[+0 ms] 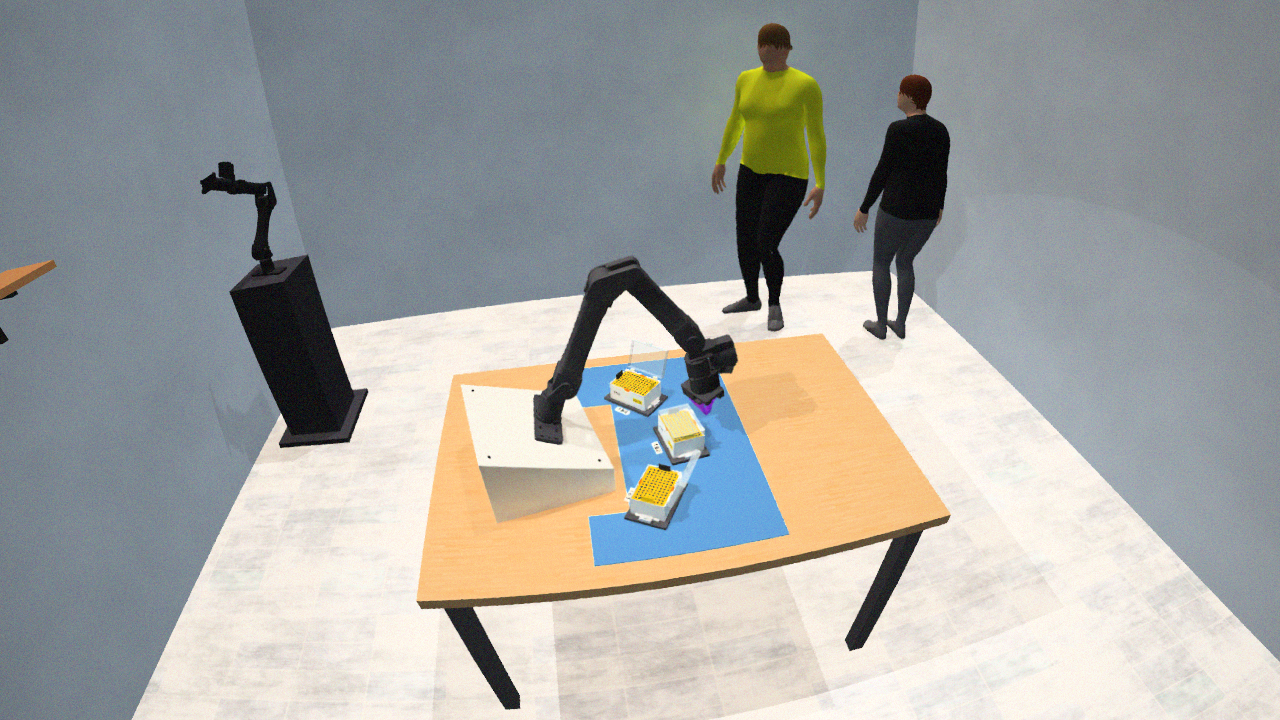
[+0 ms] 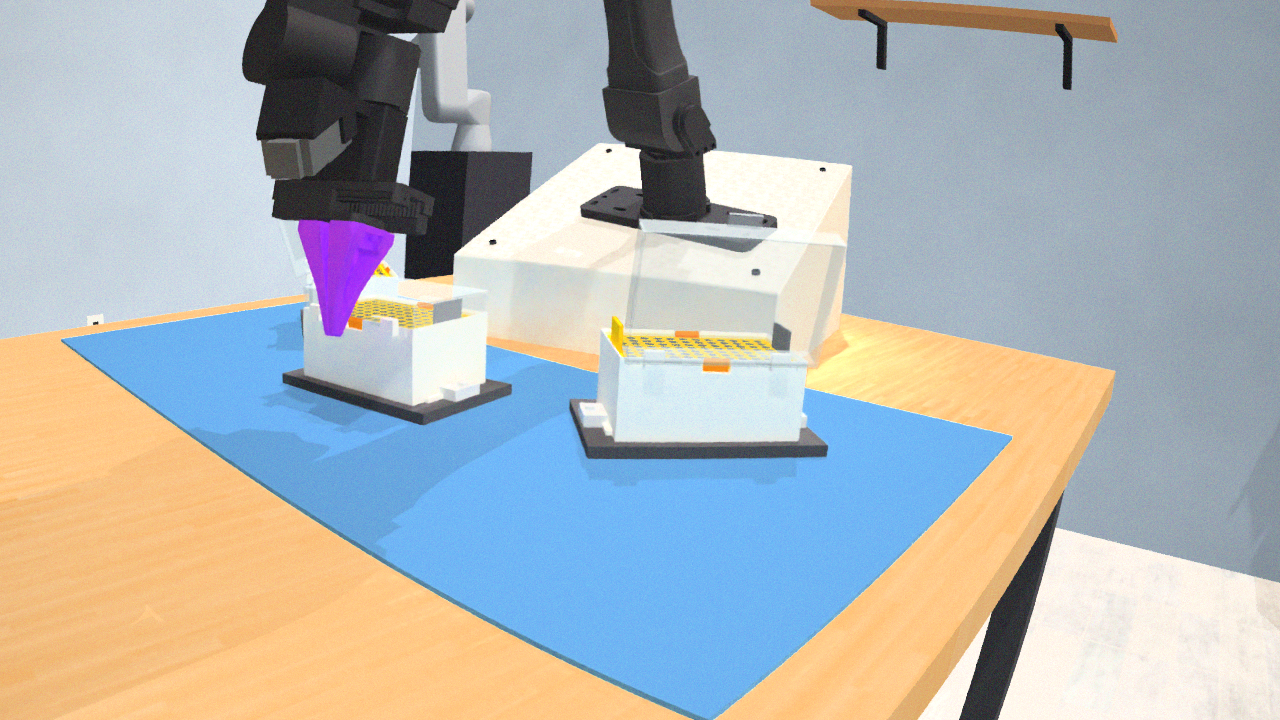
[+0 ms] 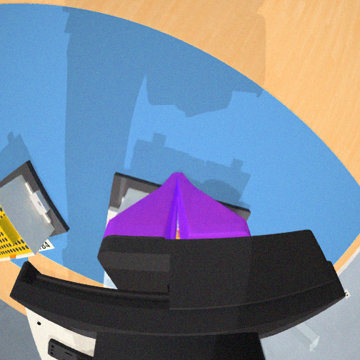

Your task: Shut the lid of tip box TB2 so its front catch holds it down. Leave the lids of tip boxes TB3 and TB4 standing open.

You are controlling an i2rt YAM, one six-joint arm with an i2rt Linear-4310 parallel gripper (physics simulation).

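Frame: origin at the arm's base, x ahead, y left, z up, level; millimetres.
Seen in the pictures: gripper, fingertip midpoint: (image 1: 707,413) (image 2: 333,336); arm's base at its link origin: (image 1: 547,419) (image 2: 676,220).
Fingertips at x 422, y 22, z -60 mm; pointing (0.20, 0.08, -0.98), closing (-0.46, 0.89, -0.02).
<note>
Offsets run from my fingertips to a thing's middle. "pt": to the spot under its first point. Level surfaces: height alone.
The middle tip box, which I take as TB2 (image 1: 682,436) (image 2: 447,362) (image 3: 134,196), has its clear lid {pt 98 mm back, 8 mm left, 20 mm up} (image 2: 447,293) lying down over the yellow tips. Whether its front catch holds cannot be made out. My gripper (image 1: 706,409) (image 2: 334,333) (image 3: 177,180) is shut and empty, its purple fingertips together at the box's front upper edge, hiding part of it. The near box, apparently TB3 (image 1: 654,494) (image 2: 707,402), has its lid (image 1: 691,467) (image 2: 742,291) standing open. The far box, apparently TB4 {172 mm back, 176 mm left, 7 mm up} (image 1: 635,391) (image 3: 7,232), also has its lid {pt 123 mm back, 229 mm left, 43 mm up} (image 1: 648,358) standing open.
The boxes stand in dark base trays on a blue mat {58 mm down} (image 1: 742,501) (image 2: 581,555) (image 3: 30,60) on the wooden table {61 mm down} (image 1: 850,447). The arm's sloped white base block (image 1: 537,483) (image 2: 546,304) stands behind them. Two people (image 1: 771,125) (image 1: 914,170) stand beyond the table.
</note>
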